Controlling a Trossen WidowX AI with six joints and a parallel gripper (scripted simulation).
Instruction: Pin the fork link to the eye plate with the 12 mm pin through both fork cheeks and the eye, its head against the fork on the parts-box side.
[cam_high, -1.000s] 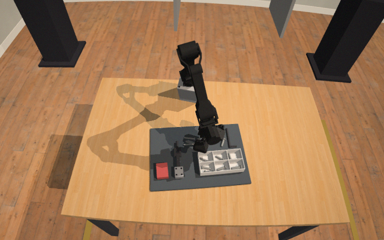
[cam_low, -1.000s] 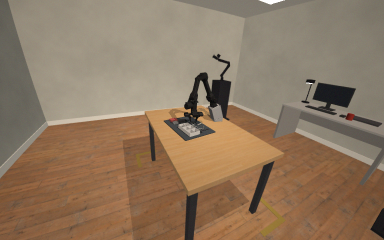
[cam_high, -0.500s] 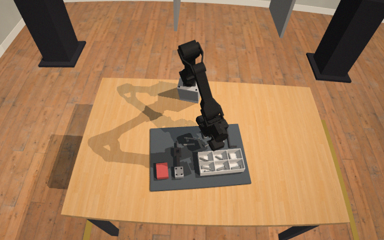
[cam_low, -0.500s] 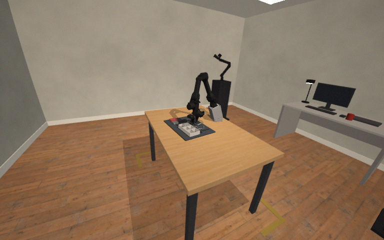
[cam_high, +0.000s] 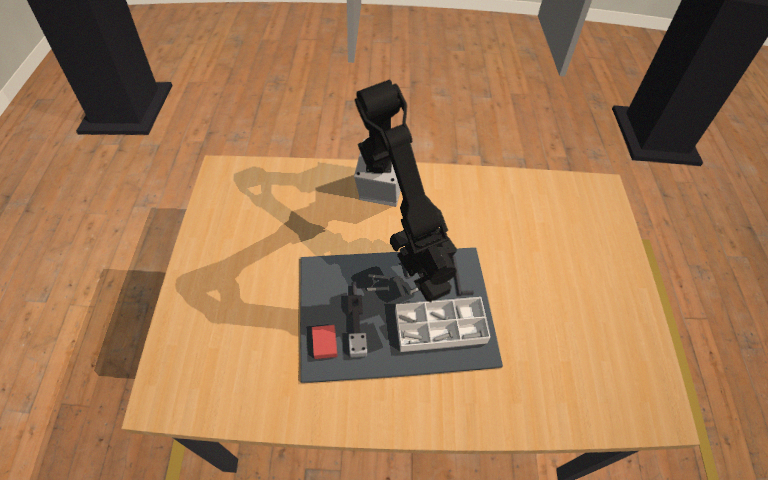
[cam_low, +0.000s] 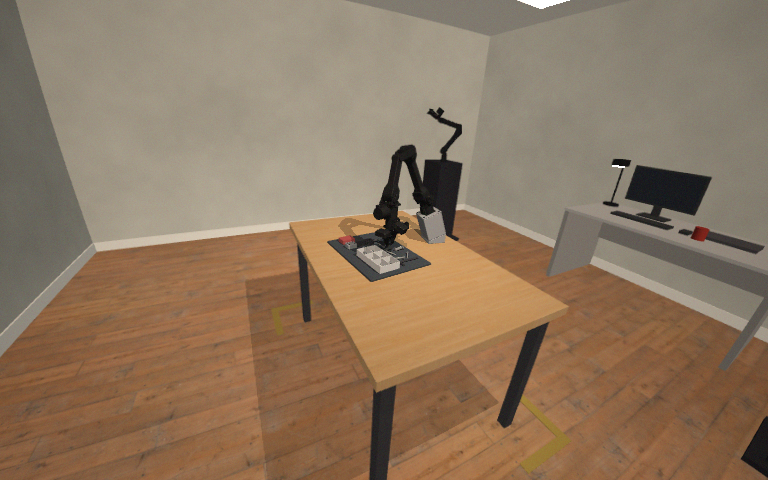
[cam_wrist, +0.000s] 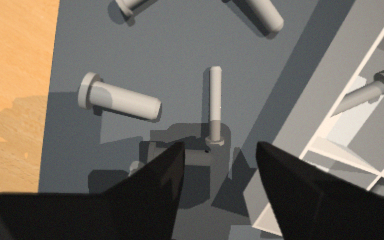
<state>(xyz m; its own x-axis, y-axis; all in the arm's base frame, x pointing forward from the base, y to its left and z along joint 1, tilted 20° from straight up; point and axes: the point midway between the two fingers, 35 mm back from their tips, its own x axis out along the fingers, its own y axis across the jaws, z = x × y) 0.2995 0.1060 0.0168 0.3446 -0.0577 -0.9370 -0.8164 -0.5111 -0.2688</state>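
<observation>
My hand is 10 mm past the pale pin, 40 mm to the left of it and 70 mm above it. Round my hand: dark eye plate bar (80 mm ahead, 140 mm to the right, 70 mm below); long black bar (20 mm behind, 120 mm to the left, 80 mm below); white parts box (100 mm ahead, 60 mm to the left, 70 mm below).
</observation>
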